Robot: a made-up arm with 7 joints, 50 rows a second.
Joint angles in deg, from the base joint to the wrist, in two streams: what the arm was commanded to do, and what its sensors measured. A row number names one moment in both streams.
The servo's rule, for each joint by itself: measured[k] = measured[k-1] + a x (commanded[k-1-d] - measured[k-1]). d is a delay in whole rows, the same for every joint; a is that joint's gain. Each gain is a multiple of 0.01, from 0.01 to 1. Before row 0 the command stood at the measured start. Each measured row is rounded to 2 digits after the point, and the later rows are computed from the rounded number. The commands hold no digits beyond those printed.
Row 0, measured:
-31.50, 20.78, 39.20, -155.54, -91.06, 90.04, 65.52
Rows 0 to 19, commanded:
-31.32, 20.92, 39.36, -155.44, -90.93, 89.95, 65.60
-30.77, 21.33, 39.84, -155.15, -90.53, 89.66, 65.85
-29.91, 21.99, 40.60, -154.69, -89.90, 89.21, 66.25
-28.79, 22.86, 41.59, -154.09, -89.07, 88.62, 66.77
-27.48, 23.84, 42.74, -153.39, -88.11, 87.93, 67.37
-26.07, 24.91, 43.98, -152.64, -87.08, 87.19, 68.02
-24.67, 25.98, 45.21, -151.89, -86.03, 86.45, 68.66
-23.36, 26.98, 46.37, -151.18, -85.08, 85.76, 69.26
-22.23, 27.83, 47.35, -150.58, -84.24, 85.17, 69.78
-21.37, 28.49, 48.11, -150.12, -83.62, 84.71, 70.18
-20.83, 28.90, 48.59, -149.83, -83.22, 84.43, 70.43
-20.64, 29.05, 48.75, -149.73, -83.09, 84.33, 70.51
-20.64, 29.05, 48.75, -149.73, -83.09, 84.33, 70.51
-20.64, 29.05, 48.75, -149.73, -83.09, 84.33, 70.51
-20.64, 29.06, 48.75, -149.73, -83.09, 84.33, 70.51
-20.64, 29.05, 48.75, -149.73, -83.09, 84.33, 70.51
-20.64, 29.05, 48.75, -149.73, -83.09, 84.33, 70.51
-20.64, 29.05, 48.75, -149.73, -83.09, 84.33, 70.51
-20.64, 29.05, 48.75, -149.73, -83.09, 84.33, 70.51
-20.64, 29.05, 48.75, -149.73, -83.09, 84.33, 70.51
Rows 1 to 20, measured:
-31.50, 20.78, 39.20, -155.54, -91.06, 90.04, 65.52
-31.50, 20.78, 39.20, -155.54, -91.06, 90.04, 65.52
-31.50, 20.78, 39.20, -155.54, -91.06, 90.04, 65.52
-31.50, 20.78, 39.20, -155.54, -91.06, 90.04, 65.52
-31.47, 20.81, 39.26, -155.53, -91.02, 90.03, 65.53
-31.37, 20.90, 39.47, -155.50, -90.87, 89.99, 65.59
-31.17, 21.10, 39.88, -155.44, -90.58, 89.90, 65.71
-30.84, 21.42, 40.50, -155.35, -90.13, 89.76, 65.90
-30.37, 21.86, 41.31, -155.21, -89.52, 89.56, 66.16
-29.77, 22.41, 42.27, -155.03, -88.79, 89.30, 66.49
-29.06, 23.05, 43.33, -154.81, -87.96, 88.99, 66.88
-28.26, 23.76, 44.42, -154.56, -87.10, 88.63, 67.31
-27.42, 24.49, 45.47, -154.28, -86.24, 88.25, 67.75
-26.57, 25.21, 46.42, -153.99, -85.45, 87.86, 68.19
-25.77, 25.87, 47.20, -153.70, -84.78, 87.48, 68.59
-25.05, 26.44, 47.76, -153.42, -84.27, 87.13, 68.94
-24.43, 26.91, 48.12, -153.16, -83.92, 86.82, 69.22
-23.90, 27.30, 48.35, -152.92, -83.67, 86.55, 69.45
-23.44, 27.62, 48.49, -152.70, -83.50, 86.31, 69.64
-23.05, 27.88, 48.58, -152.49, -83.38, 86.09, 69.80
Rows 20 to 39, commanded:
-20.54, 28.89, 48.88, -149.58, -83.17, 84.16, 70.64
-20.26, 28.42, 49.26, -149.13, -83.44, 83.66, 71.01
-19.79, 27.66, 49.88, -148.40, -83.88, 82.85, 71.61
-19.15, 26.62, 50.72, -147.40, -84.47, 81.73, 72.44
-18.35, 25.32, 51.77, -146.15, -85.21, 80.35, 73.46
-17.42, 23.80, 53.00, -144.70, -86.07, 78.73, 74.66
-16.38, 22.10, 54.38, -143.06, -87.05, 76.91, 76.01
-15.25, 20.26, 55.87, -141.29, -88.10, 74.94, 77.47
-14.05, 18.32, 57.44, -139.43, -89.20, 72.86, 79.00
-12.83, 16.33, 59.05, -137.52, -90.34, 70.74, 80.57
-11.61, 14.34, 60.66, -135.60, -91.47, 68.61, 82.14
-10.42, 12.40, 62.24, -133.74, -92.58, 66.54, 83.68
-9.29, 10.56, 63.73, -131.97, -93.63, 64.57, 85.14
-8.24, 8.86, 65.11, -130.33, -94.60, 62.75, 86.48
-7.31, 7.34, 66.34, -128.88, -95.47, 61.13, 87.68
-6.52, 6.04, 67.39, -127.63, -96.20, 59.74, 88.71
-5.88, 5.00, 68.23, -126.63, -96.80, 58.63, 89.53
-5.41, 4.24, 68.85, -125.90, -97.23, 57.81, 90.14
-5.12, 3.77, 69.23, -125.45, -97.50, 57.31, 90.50
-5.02, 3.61, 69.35, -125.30, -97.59, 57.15, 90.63
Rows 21 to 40, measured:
-22.71, 28.09, 48.64, -152.30, -83.29, 85.90, 69.93
-22.42, 28.26, 48.68, -152.12, -83.23, 85.73, 70.03
-22.17, 28.40, 48.71, -151.95, -83.19, 85.58, 70.12
-21.96, 28.52, 48.72, -151.79, -83.16, 85.44, 70.19
-21.76, 28.59, 48.78, -151.64, -83.16, 85.30, 70.27
-21.55, 28.56, 48.95, -151.46, -83.24, 85.12, 70.40
-21.30, 28.40, 49.28, -151.25, -83.43, 84.87, 70.62
-21.00, 28.08, 49.80, -150.98, -83.74, 84.52, 70.95
-20.63, 27.58, 50.51, -150.64, -84.18, 84.06, 71.40
-20.18, 26.90, 51.41, -150.22, -84.75, 83.47, 71.99
-19.65, 26.04, 52.48, -149.72, -85.44, 82.75, 72.71
-19.03, 25.00, 53.70, -149.13, -86.24, 81.89, 73.57
-18.33, 23.80, 55.05, -148.45, -87.13, 80.90, 74.55
-17.56, 22.46, 56.49, -147.68, -88.09, 79.78, 75.63
-16.73, 21.00, 57.99, -146.83, -89.10, 78.55, 76.80
-15.85, 19.45, 59.52, -145.91, -90.14, 77.23, 78.04
-14.93, 17.85, 61.04, -144.93, -91.19, 75.84, 79.32
-13.99, 16.23, 62.51, -143.91, -92.21, 74.40, 80.61
-13.05, 14.63, 63.89, -142.86, -93.19, 72.94, 81.88
-12.14, 13.08, 65.15, -141.79, -94.09, 71.49, 83.11

